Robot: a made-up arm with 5 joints.
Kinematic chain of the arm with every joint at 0, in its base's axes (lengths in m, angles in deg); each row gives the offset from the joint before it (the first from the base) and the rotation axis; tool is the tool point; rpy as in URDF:
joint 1: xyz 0 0 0.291 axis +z
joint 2: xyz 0 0 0 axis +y
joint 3: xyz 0.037 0 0.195 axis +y
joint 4: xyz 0.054 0 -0.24 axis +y
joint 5: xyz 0.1 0 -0.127 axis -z
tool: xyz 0 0 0 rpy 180 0 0
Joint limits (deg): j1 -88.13..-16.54 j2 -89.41..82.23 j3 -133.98..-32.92 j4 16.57..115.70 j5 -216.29..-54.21
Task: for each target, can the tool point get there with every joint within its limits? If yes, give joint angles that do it. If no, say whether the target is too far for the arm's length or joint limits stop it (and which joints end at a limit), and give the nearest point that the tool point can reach.
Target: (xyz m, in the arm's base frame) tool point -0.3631 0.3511 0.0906
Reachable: no: joint limits stop it (at a limit: joint 2, joint 3) | nearest point -0.0792 0.0766 0.0854 | short by 0.395 m
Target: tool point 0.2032 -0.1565 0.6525
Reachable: yes | joints -37.60 -13.67 -125.94 107.55 -167.42
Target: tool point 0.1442 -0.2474 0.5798
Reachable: yes | joints -59.77 -34.18 -76.25 68.50 -103.72
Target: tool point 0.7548 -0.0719 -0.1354
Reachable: no: too far | nearest point 0.5008 -0.1487 0.0336 | short by 0.315 m
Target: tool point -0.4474 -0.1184 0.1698
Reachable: no: joint limits stop it (at a limit: joint 1, joint 2, joint 3) | nearest point -0.1028 0.0305 0.1140 | short by 0.380 m
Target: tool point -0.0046 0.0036 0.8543
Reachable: yes | joints -38.09 -39.58 -123.93 48.78 -162.35
